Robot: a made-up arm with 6 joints. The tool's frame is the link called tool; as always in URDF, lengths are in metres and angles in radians.
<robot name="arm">
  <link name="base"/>
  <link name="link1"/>
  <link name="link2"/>
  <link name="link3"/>
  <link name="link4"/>
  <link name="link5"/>
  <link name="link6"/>
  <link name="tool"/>
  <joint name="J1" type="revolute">
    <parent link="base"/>
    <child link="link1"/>
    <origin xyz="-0.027 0.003 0.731" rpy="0 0 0"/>
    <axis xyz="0 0 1"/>
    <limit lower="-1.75" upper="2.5"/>
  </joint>
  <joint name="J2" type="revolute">
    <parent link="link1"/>
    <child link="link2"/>
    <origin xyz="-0.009 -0.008 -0.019" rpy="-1.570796 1.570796 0"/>
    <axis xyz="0 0 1"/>
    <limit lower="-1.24" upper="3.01"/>
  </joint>
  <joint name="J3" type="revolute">
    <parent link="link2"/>
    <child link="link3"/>
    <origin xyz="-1.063 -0.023 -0.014" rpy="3.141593 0 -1.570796"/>
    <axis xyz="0 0 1"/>
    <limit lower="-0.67" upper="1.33"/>
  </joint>
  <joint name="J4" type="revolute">
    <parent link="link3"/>
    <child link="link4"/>
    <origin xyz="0.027 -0.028 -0.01" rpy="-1.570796 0 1.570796"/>
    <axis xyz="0 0 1"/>
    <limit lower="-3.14" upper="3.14"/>
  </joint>
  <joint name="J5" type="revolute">
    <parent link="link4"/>
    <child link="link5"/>
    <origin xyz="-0.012 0.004 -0.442" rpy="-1.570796 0 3.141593"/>
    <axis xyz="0 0 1"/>
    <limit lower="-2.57" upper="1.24"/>
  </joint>
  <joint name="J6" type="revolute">
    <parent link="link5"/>
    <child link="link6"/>
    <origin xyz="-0.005 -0.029 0.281" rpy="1.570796 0 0"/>
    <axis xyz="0 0 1"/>
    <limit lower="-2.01" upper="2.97"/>
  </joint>
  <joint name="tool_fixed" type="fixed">
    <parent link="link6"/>
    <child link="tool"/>
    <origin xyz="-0.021 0.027 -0.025" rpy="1.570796 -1.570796 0"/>
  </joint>
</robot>
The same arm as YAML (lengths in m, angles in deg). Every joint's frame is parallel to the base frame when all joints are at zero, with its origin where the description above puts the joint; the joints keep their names.
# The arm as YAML. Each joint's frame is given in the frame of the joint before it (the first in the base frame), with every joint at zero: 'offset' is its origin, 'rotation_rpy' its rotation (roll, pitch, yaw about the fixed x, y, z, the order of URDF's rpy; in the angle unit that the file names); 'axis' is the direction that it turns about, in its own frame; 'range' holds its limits. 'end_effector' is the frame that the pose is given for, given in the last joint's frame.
length_unit: m
angle_unit: deg
chain:
  - id: J1
    offset: [-0.027, 0.003, 0.731]
    rotation_rpy: [0.0, 0.0, 0.0]
    axis: "+z"
    range: [-100.27, 143.24]
  - id: J2
    offset: [-0.009, -0.008, -0.019]
    rotation_rpy: [0.0, 0.0, 0.0]
    axis: "+y"
    range: [-71.05, 172.46]
  - id: J3
    offset: [0.023, -0.014, 1.063]
    rotation_rpy: [0.0, 0.0, 0.0]
    axis: "-y"
    range: [-38.39, 76.2]
  - id: J4
    offset: [0.027, 0.01, -0.028]
    rotation_rpy: [0.0, 0.0, 0.0]
    axis: "-x"
    range: [-179.91, 179.91]
  - id: J5
    offset: [0.442, 0.004, -0.012]
    rotation_rpy: [0.0, 0.0, 0.0]
    axis: "-y"
    range: [-147.25, 71.05]
  - id: J6
    offset: [-0.029, -0.281, 0.005]
    rotation_rpy: [0.0, 0.0, 0.0]
    axis: "-x"
    range: [-115.16, 170.17]
end_effector:
  offset: [0.025, -0.027, 0.021]
  rotation_rpy: [90.0, 0.0, 180.0]

